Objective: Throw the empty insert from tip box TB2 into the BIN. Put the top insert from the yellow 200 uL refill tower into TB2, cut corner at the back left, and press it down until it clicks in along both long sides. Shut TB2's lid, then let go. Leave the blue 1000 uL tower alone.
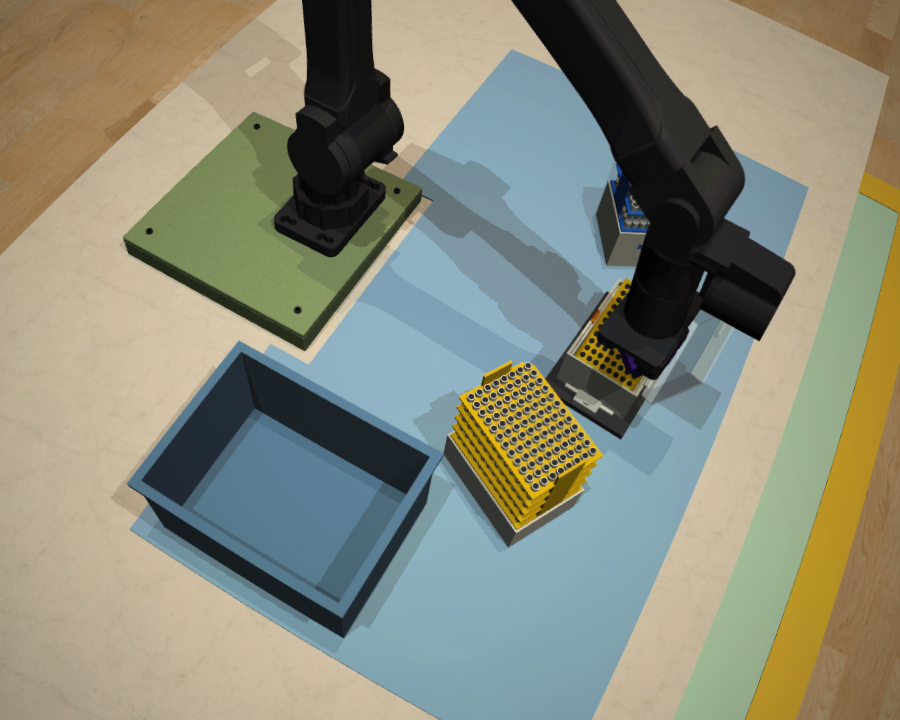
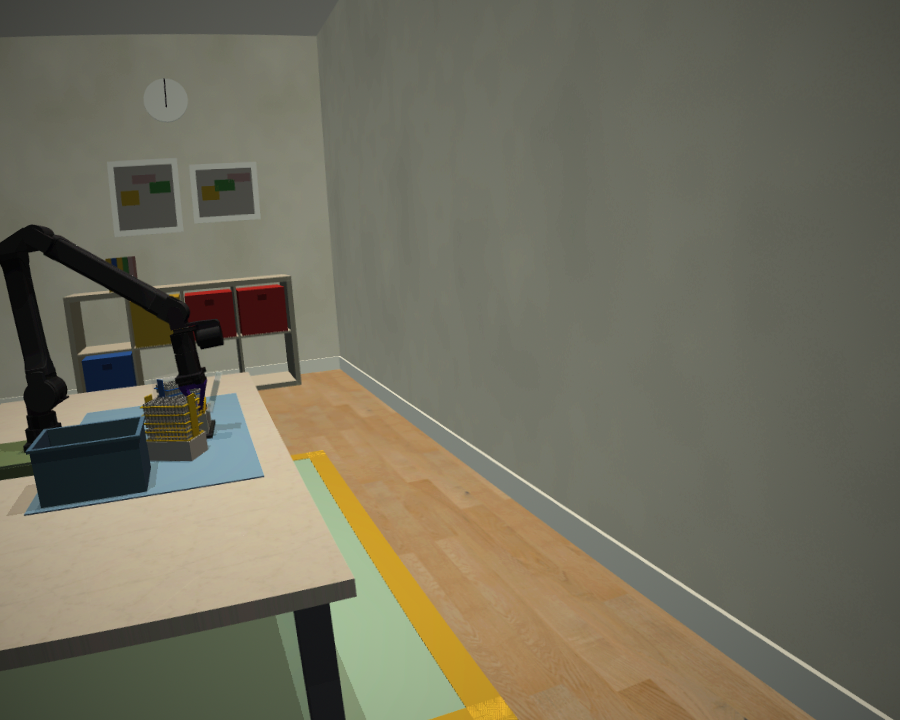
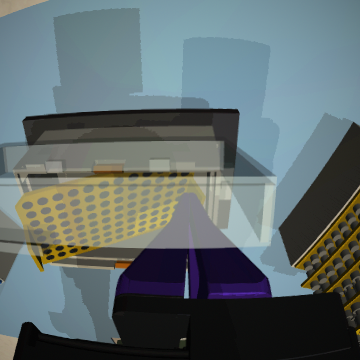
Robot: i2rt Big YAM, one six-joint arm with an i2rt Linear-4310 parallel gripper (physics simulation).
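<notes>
Tip box TB2 stands open on the blue mat. Its clear lid is swung to the side. The empty yellow insert lies tilted inside it. My gripper is down in the box with its purple fingers shut together. The yellow 200 uL tower stands just in front of TB2. The blue 1000 uL tower is behind it, partly hidden by the arm.
The dark blue BIN stands at the mat's front left. The arm's base is on a green plate. The table edge lies to the right of the mat.
</notes>
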